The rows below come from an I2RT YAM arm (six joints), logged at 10 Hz.
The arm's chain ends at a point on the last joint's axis. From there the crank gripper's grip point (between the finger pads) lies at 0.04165 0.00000 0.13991 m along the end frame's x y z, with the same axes.
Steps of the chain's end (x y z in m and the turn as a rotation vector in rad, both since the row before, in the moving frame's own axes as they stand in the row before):
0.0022 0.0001 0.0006 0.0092 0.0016 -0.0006
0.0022 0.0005 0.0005 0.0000 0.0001 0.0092
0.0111 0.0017 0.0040 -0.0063 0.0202 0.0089
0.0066 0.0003 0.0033 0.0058 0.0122 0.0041
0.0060 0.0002 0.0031 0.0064 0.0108 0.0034
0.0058 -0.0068 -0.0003 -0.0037 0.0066 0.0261
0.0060 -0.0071 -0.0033 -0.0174 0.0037 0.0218
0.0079 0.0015 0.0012 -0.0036 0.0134 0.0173
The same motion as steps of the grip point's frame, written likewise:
0.0024 -0.0012 0.0005 0.0092 0.0016 -0.0006
0.0022 0.0009 0.0005 0.0000 0.0001 0.0092
0.0139 0.0030 0.0031 -0.0063 0.0202 0.0089
0.0083 -0.0003 0.0028 0.0058 0.0122 0.0041
0.0075 -0.0005 0.0026 0.0064 0.0108 0.0034
0.0067 -0.0052 -0.0006 -0.0037 0.0066 0.0261
0.0065 -0.0038 -0.0035 -0.0174 0.0037 0.0218
0.0098 0.0027 0.0006 -0.0036 0.0134 0.0173

